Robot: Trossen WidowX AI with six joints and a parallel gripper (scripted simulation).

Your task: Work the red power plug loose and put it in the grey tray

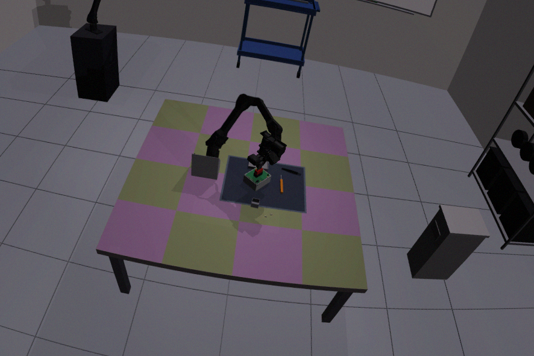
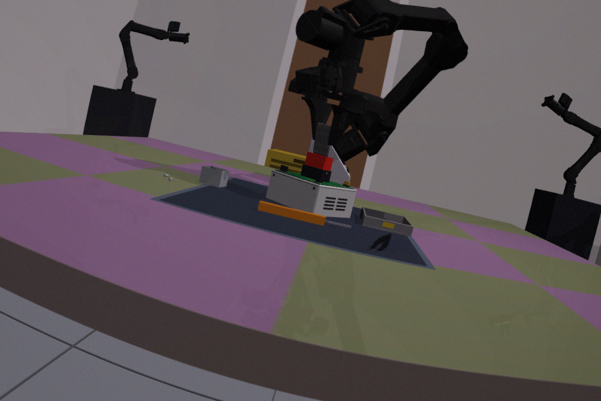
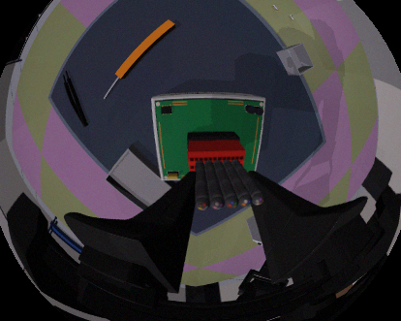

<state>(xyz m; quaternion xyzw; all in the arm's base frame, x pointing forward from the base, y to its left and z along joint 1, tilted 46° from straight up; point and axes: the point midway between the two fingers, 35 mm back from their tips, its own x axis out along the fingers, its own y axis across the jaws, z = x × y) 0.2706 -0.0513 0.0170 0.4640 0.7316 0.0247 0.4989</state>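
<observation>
My gripper tip is now 30 mm above the red power plug. From my gripper tip the other things lie so: dark mat (50 mm ahead, 120 mm below).
</observation>
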